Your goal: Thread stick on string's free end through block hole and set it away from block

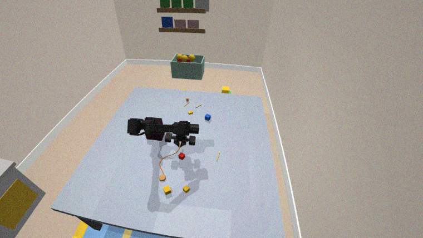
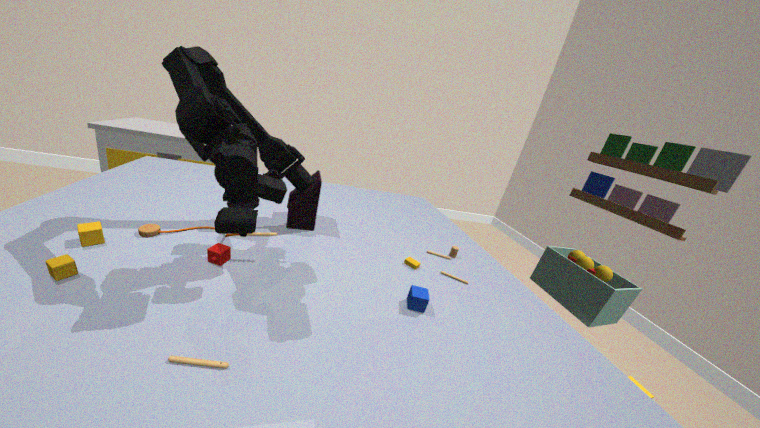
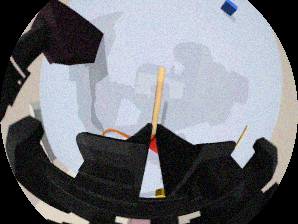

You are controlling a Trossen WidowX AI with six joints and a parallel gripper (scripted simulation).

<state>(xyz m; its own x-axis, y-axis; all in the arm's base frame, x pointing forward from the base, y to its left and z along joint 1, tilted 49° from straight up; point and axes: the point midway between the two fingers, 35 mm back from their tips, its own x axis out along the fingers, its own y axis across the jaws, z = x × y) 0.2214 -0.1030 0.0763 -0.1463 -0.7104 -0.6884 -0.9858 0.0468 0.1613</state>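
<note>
Right now my gripper tip is 4 cm to the left of the red block, 4 cm above it and 2 cm short of it. From my gripper tip the other things lie so: blue cube (36 cm to the left, 15 cm ahead, 4 cm below); small yellow piece (42 cm to the left, 5 cm below); round wooden button (21 cm to the right, 7 cm behind, 5 cm below).
</note>
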